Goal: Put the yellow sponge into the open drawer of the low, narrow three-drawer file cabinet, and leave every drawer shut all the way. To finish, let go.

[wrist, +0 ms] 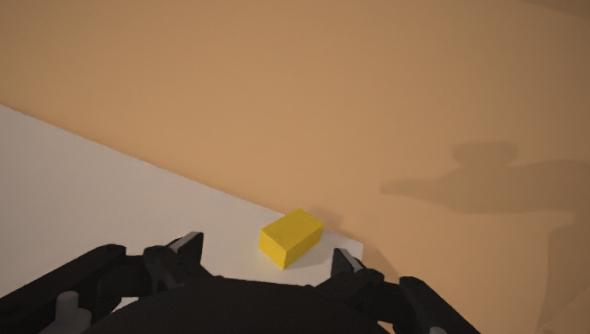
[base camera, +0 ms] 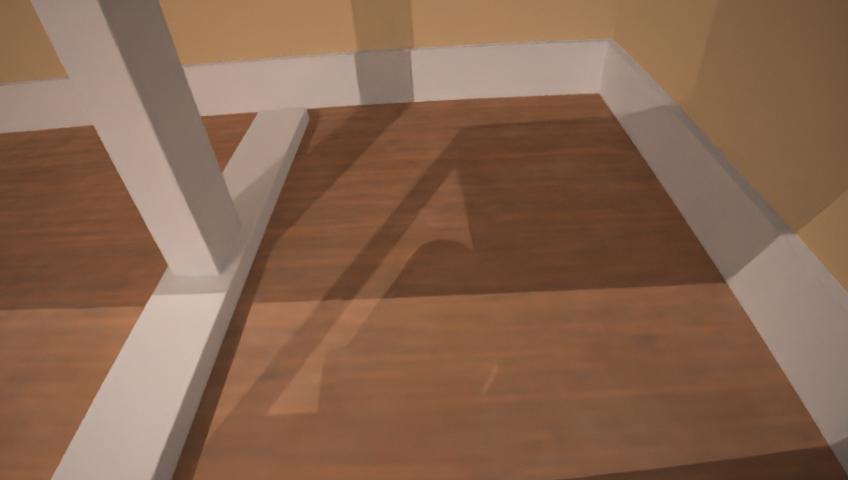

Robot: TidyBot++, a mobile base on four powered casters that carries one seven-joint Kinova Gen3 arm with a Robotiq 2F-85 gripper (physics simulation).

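Frame: origin at the arm's base, x ahead, y left, z up, level; millimetres.
Seen in the pictures: gripper, fingertip midpoint: (wrist: 268, 255).
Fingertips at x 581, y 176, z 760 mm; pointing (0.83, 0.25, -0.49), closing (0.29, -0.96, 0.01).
Note:
A point is followed by its place in that frame.
The yellow sponge (wrist: 291, 237) @[z 599, x 767, y 195 mm], a small block, lies on a white table top (wrist: 165, 215) @[z 554, x 755, y 447 mm] close to its far edge and near a corner, in the lower middle of the wrist view. My gripper (wrist: 268, 255) @[z 760, x 581, y 176 mm] is open with nothing between its fingers. In the wrist view the sponge appears between the two fingertips, nearer the right one, and beyond them; the exact gap is hard to tell. The file cabinet and its drawers do not show in either view.
In the base camera view a white table leg (base camera: 148, 142) @[z -218, x 450, y 210 mm] stands on a white foot bar (base camera: 148, 362) at the left. White baseboards (base camera: 505, 74) @[z -356, x 867, y -168 mm] run along the walls and meet in a corner at the back right. A tan wall (wrist: 300, 100) @[z 793, x 903, y 251 mm] rises behind the table top.

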